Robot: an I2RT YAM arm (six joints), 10 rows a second.
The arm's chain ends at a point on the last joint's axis. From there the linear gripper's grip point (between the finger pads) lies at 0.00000 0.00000 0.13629 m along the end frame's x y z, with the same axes.
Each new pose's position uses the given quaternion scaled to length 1; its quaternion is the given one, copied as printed.
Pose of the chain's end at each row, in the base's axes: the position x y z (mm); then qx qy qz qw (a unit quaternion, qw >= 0):
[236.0 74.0 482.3 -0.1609 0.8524 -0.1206 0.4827]
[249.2 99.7 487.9 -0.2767 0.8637 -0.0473 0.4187]
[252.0 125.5 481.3 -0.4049 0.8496 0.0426 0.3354]
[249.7 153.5 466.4 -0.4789 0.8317 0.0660 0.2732]
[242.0 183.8 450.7 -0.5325 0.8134 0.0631 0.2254]
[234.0 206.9 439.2 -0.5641 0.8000 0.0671 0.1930]
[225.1 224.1 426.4 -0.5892 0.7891 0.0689 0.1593]
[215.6 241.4 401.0 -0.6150 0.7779 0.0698 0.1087]
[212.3 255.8 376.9 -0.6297 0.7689 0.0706 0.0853]
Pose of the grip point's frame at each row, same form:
[353.4 67.1 413.5 -0.1609 0.8524 -0.1206 0.4827]
[351.3 120.1 400.0 -0.2767 0.8637 -0.0473 0.4187]
[325.0 172.4 376.2 -0.4049 0.8496 0.0426 0.3354]
[303.0 204.1 351.6 -0.4789 0.8317 0.0660 0.2732]
[282.8 230.5 329.3 -0.5325 0.8134 0.0631 0.2254]
[265.8 251.2 314.3 -0.5641 0.8000 0.0671 0.1930]
[248.3 264.5 298.3 -0.5892 0.7891 0.0689 0.1593]
[226.9 274.4 269.3 -0.6150 0.7779 0.0698 0.1087]
[218.1 285.2 244.0 -0.6297 0.7689 0.0706 0.0853]

